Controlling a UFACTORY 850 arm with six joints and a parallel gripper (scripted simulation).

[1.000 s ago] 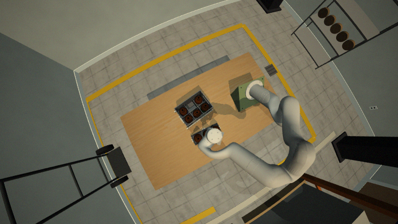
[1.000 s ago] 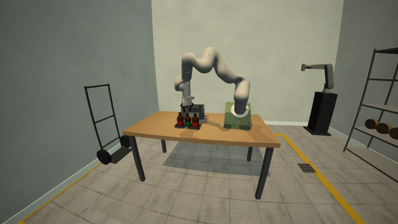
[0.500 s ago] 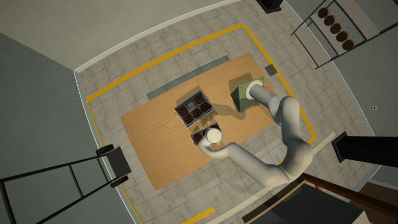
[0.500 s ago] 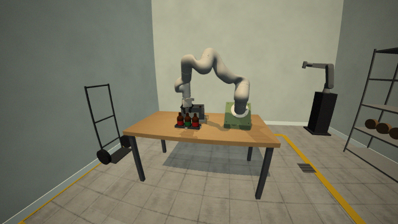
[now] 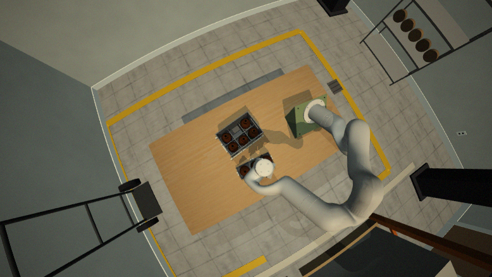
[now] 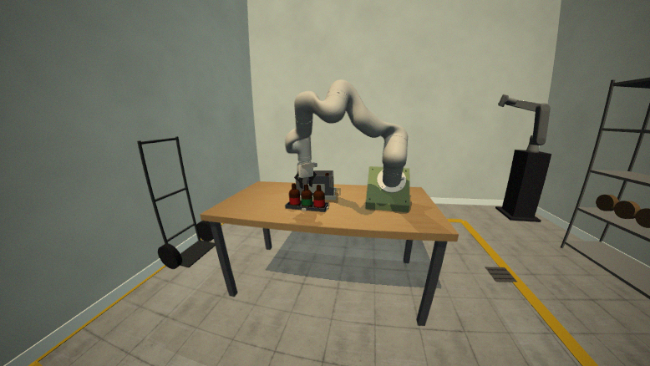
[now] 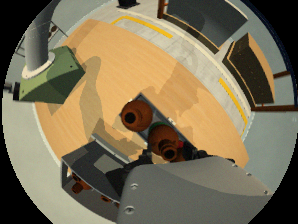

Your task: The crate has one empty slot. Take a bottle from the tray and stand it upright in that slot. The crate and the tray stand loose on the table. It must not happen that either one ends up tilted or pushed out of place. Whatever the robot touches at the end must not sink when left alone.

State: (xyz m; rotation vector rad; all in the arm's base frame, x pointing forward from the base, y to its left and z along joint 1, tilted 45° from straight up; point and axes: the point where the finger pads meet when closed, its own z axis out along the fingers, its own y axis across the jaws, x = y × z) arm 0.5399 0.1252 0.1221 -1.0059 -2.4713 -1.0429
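Right now the dark tray is 15 cm below my hand. Also, from my hand: grey crate (25 cm to the right, 8 cm below, 2 cm ahead).
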